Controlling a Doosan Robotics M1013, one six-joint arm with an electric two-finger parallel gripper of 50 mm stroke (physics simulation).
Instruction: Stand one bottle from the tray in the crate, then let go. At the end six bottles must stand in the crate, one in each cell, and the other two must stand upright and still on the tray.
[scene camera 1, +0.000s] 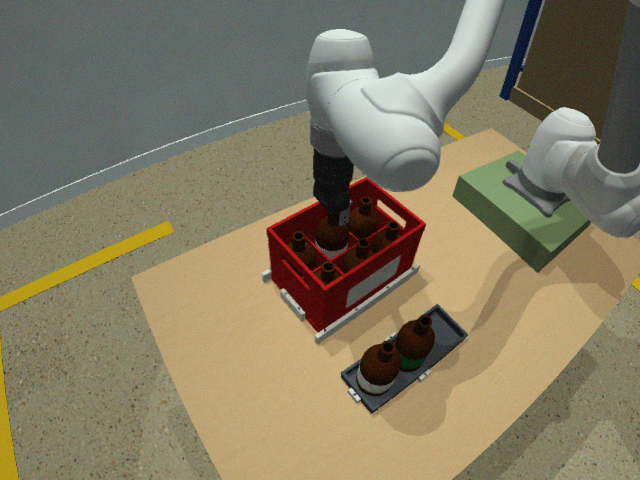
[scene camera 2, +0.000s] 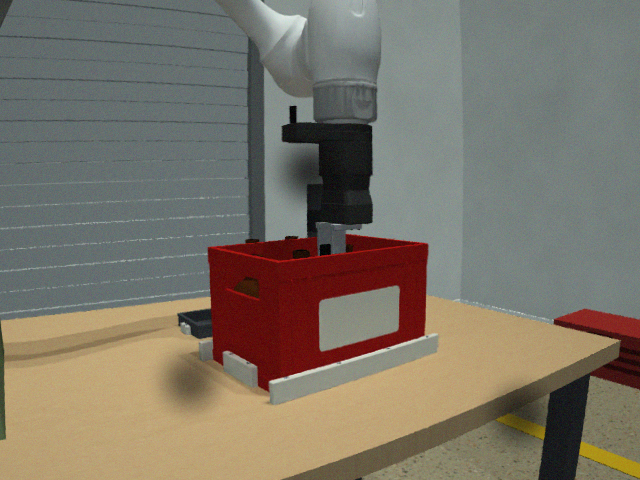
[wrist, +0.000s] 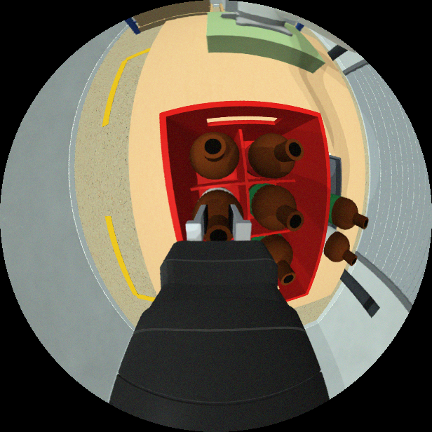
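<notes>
My gripper is shut on the neck of a brown bottle with a white label. The bottle is upright, low in the middle cell of the crate's row farther from the tray; whether it touches the crate floor is hidden. The red crate holds several other brown bottles, among them one beside the held bottle. On the dark tray a white-labelled bottle and a green-labelled bottle stand upright.
White rails lie along the crate's base. Crate walls and dividers rise close around the held bottle, with bottle necks beside the gripper. The robot's base stands on a green block on the wooden table.
</notes>
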